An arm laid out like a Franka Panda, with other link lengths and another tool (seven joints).
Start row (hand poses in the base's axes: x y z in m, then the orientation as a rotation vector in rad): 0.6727 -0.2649 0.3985 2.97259 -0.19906 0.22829
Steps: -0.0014 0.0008 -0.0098 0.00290 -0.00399 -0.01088; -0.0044 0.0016 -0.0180 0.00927 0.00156 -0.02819; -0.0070 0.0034 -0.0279 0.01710 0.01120 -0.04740; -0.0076 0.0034 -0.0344 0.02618 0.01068 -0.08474; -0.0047 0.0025 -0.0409 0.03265 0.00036 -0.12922; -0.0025 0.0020 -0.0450 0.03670 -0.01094 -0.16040; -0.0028 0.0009 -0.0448 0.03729 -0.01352 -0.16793; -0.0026 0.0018 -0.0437 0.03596 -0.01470 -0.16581; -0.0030 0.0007 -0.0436 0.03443 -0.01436 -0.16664; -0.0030 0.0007 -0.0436 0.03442 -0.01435 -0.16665; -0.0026 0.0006 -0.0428 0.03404 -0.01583 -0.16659
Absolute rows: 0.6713 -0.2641 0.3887 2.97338 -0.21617 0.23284; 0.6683 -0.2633 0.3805 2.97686 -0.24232 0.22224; 0.6657 -0.2615 0.3706 2.98135 -0.27112 0.20519; 0.6651 -0.2615 0.3641 2.98223 -0.32838 0.20098; 0.6680 -0.2624 0.3576 2.97717 -0.39692 0.21059; 0.6702 -0.2629 0.3535 2.97198 -0.44532 0.22338; 0.6699 -0.2640 0.3537 2.97024 -0.45689 0.22625; 0.6701 -0.2631 0.3548 2.96948 -0.45358 0.22834; 0.6697 -0.2642 0.3549 2.96777 -0.45439 0.22777; 0.6697 -0.2642 0.3549 2.96776 -0.45440 0.22776; 0.6701 -0.2643 0.3557 2.96731 -0.45440 0.22999
